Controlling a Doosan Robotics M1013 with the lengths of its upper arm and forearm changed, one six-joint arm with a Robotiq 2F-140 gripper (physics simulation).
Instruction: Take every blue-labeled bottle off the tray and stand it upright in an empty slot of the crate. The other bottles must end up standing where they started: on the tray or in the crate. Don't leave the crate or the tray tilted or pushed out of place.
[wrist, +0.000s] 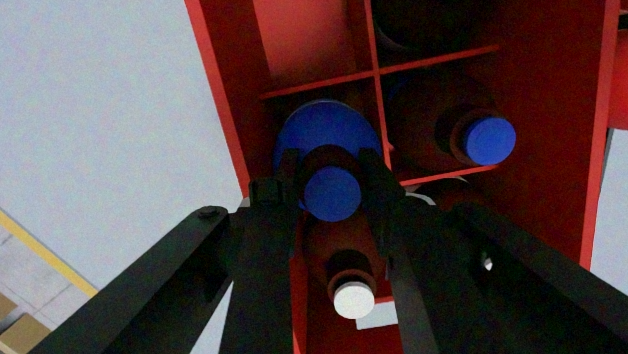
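My gripper (328, 170) is shut on the neck of a blue-labeled bottle with a blue cap (332, 194). The bottle is upright or nearly so, inside a left-column slot of the red crate (215, 90); whether its base touches the crate floor is hidden. In the slot to its right stands a dark bottle with a blue cap (490, 141). A white-capped bottle (354, 300) is in the slot nearer the bottom of the view, partly behind the fingers. The slot (305, 40) above the held bottle is empty. The tray cannot be made out clearly.
Another dark bottle (435, 25) is in the top right slot. Part of one more bottle (447, 192) shows behind the right finger. A red object (619, 80) stands beyond the crate's right wall. The crate's walls and dividers are close around the fingers.
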